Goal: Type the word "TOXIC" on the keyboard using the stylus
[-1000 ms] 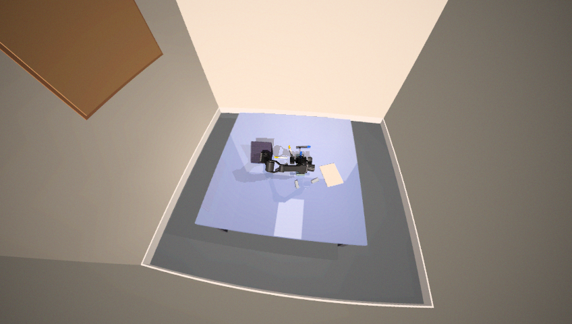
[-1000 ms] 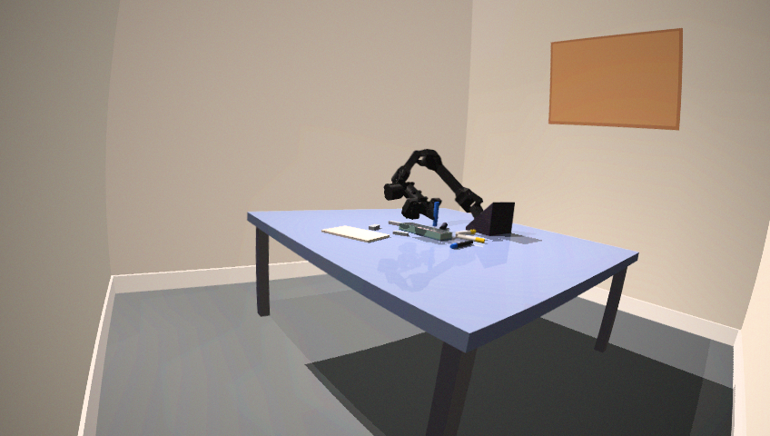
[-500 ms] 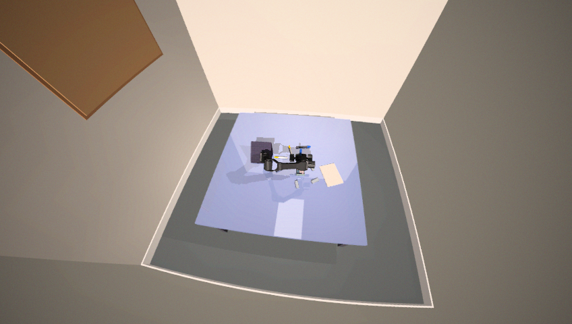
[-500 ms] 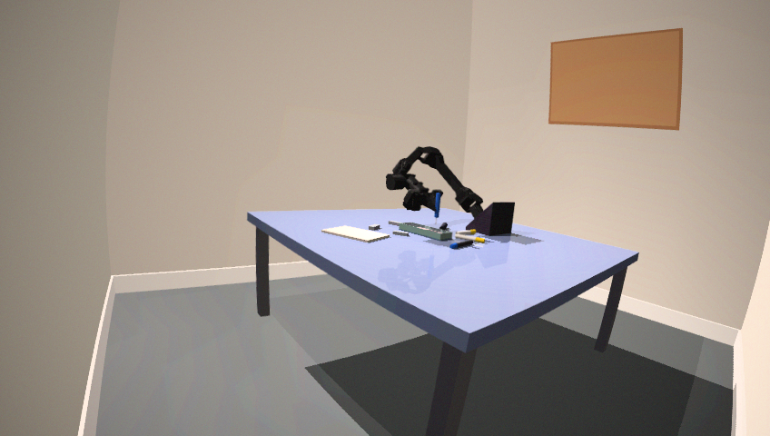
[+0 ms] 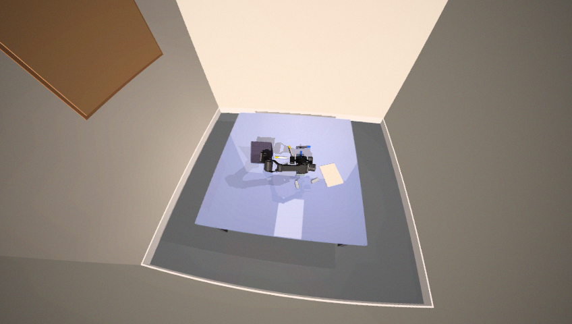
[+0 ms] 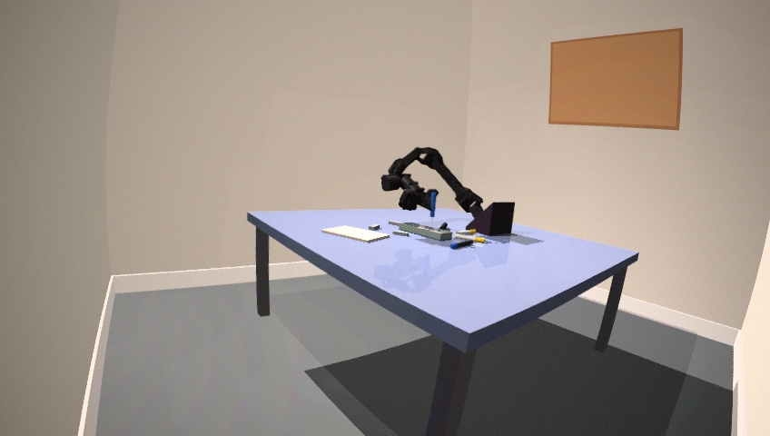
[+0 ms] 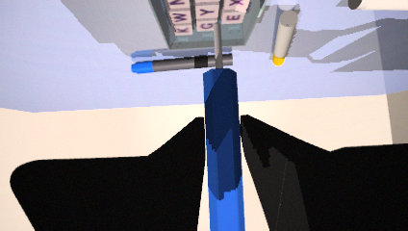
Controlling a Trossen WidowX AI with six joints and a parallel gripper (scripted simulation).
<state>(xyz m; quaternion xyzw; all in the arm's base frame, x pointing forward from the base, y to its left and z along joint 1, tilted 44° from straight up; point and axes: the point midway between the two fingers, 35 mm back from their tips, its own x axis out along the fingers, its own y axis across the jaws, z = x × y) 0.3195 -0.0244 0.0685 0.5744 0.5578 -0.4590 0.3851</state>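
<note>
My gripper tip is now 2 cm past the Q key, 7 cm to the left of it and 9 cm above it. The rest, counted from my gripper tip: blue stylus: 1 cm below; cream notepad: 27 cm ahead, 13 cm to the right, 10 cm below; black pen: 6 cm ahead, 18 cm to the left, 9 cm below.
</note>
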